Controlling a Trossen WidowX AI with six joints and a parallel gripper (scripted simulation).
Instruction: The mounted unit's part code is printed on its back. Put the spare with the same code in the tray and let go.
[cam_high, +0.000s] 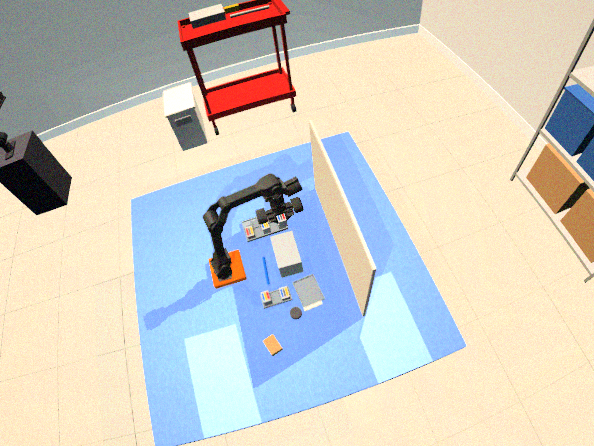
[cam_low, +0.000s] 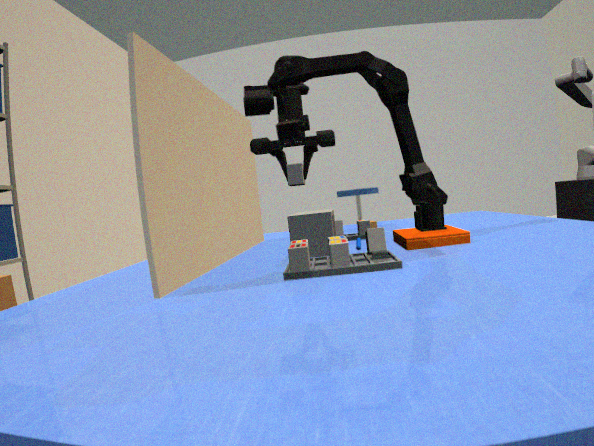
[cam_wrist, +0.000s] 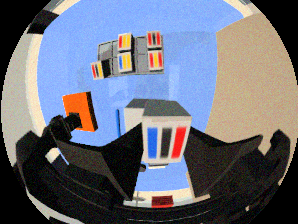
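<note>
My gripper tip is now 26 cm to the left of the flat grey tray, 17 cm above it and 3 cm short of it. Also, from my gripper tip: grey mounted unit (13 cm below, 8 cm to the right, 2 cm behind); then grey spare (2 cm above); then tall tan panel (21 cm ahead, 9 cm to the right, 5 cm above).
</note>
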